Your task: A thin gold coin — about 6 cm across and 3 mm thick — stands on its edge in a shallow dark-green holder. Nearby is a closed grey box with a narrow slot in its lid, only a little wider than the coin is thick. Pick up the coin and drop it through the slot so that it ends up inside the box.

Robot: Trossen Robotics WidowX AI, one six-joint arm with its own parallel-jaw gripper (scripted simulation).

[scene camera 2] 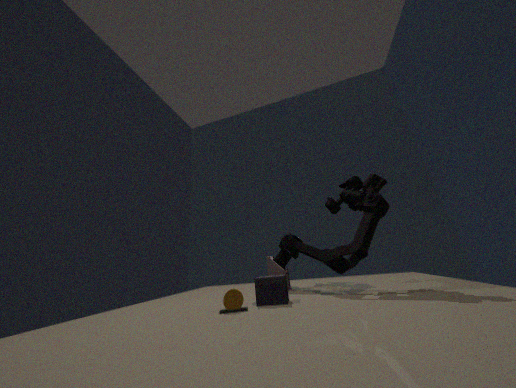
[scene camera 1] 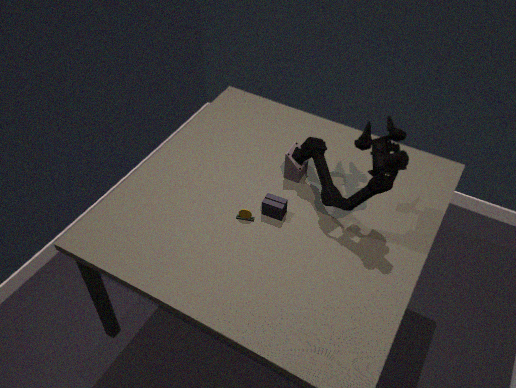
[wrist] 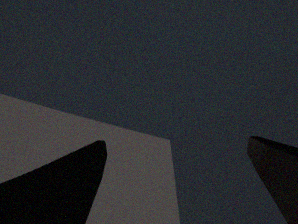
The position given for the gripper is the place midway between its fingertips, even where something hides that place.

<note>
The gripper point(scene camera 1: 378, 119) is open and holds nothing.
The gripper also shows in the wrist view point(wrist: 178, 146).
</note>
